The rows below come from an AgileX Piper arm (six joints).
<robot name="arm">
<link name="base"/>
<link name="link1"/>
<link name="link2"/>
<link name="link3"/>
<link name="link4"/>
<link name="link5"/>
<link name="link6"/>
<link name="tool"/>
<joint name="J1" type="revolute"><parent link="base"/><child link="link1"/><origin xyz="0.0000 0.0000 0.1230" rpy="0.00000 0.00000 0.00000"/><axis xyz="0 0 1"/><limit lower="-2.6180" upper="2.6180"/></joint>
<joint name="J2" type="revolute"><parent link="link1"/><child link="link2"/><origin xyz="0.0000 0.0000 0.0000" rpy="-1.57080 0.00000 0.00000"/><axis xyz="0 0 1"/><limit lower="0.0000" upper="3.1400"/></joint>
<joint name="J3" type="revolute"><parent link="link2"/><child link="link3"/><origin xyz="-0.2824 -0.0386 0.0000" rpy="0.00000 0.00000 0.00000"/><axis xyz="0 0 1"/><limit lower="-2.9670" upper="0.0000"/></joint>
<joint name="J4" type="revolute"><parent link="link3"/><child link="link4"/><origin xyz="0.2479 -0.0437 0.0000" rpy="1.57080 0.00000 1.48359"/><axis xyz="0 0 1"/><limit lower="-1.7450" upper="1.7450"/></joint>
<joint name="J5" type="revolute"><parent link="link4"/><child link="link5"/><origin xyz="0.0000 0.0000 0.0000" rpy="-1.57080 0.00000 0.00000"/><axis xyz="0 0 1"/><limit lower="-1.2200" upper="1.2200"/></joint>
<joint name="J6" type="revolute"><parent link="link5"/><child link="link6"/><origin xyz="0.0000 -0.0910 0.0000" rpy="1.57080 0.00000 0.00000"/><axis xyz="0 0 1"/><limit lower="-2.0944" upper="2.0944"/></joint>
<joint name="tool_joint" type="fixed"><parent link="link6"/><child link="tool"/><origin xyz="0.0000 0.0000 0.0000" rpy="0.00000 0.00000 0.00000"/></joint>
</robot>
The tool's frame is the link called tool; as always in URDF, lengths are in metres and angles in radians.
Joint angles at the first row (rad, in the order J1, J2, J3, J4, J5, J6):
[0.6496 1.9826 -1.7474 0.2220 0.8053 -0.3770]
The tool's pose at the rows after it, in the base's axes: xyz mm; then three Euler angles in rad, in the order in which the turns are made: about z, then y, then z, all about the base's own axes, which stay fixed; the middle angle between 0 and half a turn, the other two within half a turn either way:
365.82, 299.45, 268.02, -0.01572, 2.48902, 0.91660
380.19, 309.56, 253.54, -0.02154, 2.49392, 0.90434
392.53, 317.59, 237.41, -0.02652, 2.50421, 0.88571
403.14, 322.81, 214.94, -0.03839, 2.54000, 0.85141
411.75, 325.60, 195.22, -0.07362, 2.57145, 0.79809
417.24, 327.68, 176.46, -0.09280, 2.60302, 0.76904
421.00, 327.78, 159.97, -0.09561, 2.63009, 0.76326
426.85, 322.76, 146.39, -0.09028, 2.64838, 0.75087
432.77, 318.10, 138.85, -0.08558, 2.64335, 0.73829
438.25, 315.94, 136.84, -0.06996, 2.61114, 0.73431
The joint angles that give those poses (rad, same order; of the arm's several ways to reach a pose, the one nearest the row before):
[0.6558 2.0643 -1.8377 0.2184 0.8074 -0.3769]
[0.6558 2.1436 -1.9163 0.2066 0.8087 -0.3650]
[0.6558 2.2164 -1.9832 0.1885 0.8090 -0.3434]
[0.6558 2.2892 -2.0342 0.1516 0.8162 -0.3046]
[0.6558 2.3494 -2.0749 0.1048 0.8208 -0.2652]
[0.6558 2.3999 -2.1029 0.0789 0.8269 -0.2436]
[0.6523 2.4378 -2.1158 0.0736 0.8285 -0.2423]
[0.6384 2.4648 -2.1177 0.0727 0.8216 -0.2390]
[0.6247 2.4805 -2.1176 0.0755 0.8010 -0.2381]
[0.6144 2.4874 -2.1176 0.0877 0.7627 -0.2370]

